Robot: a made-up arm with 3 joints.
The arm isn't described. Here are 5 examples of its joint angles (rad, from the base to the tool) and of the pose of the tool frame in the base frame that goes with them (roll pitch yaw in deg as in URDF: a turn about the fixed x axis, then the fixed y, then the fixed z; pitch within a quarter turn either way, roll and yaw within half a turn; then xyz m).
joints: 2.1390 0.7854 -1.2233
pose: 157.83 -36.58 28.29 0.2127 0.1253 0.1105
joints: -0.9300 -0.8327 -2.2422
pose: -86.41 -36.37 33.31 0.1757 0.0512 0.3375
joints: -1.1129 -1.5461 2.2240
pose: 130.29 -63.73 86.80 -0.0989 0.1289 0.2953
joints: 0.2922 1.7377 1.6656
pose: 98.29 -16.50 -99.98 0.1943 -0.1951 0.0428
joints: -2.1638 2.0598 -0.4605
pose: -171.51 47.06 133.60 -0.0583 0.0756 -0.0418
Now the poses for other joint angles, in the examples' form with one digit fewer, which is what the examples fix.
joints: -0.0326 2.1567 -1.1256
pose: -65.5 1.6 -123.6 -0.069 -0.110 0.109
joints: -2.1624 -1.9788 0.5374
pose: -118.6 -49.6 -127.8 -0.039 -0.058 0.301
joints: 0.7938 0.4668 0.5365
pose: -11.5 -18.7 -19.5 0.289 -0.074 -0.006
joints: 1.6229 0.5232 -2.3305
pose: 133.0 -29.9 1.7 0.306 0.130 0.030
